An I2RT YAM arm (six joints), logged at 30 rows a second.
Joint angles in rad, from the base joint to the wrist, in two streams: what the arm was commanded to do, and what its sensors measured. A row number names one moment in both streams.
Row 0, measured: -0.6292, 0.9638, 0.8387, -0.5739, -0.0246, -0.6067
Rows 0 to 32, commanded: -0.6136, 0.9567, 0.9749, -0.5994, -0.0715, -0.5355; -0.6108, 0.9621, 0.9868, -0.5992, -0.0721, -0.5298; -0.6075, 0.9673, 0.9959, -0.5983, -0.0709, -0.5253; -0.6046, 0.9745, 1.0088, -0.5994, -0.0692, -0.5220; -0.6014, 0.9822, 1.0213, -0.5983, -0.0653, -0.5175; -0.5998, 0.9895, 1.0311, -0.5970, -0.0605, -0.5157; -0.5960, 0.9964, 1.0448, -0.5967, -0.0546, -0.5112; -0.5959, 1.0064, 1.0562, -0.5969, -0.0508, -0.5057; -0.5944, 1.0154, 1.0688, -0.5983, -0.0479, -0.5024; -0.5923, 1.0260, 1.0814, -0.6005, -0.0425, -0.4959; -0.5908, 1.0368, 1.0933, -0.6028, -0.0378, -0.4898; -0.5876, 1.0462, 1.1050, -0.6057, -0.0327, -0.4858; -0.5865, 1.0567, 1.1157, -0.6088, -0.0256, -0.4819; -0.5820, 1.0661, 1.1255, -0.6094, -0.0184, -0.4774; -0.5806, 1.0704, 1.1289, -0.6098, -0.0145, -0.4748; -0.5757, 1.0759, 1.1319, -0.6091, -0.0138, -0.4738; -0.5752, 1.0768, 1.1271, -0.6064, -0.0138, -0.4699; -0.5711, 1.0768, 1.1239, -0.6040, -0.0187, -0.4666; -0.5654, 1.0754, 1.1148, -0.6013, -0.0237, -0.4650; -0.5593, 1.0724, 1.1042, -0.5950, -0.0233, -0.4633; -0.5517, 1.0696, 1.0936, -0.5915, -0.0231, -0.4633; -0.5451, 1.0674, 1.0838, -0.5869, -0.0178, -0.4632; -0.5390, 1.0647, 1.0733, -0.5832, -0.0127, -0.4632; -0.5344, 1.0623, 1.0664, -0.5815, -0.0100, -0.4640; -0.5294, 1.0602, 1.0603, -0.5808, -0.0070, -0.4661; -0.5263, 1.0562, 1.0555, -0.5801, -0.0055, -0.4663; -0.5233, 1.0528, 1.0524, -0.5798, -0.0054, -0.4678; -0.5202, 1.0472, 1.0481, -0.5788, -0.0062, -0.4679; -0.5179, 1.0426, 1.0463, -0.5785, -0.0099, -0.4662; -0.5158, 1.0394, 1.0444, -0.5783, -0.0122, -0.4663; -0.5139, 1.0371, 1.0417, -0.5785, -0.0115, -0.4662; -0.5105, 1.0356, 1.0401, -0.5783, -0.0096, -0.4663; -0.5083, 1.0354, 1.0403, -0.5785, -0.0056, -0.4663
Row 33, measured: -0.5186, 1.0588, 1.0283, -0.6140, -0.0246, -0.4858
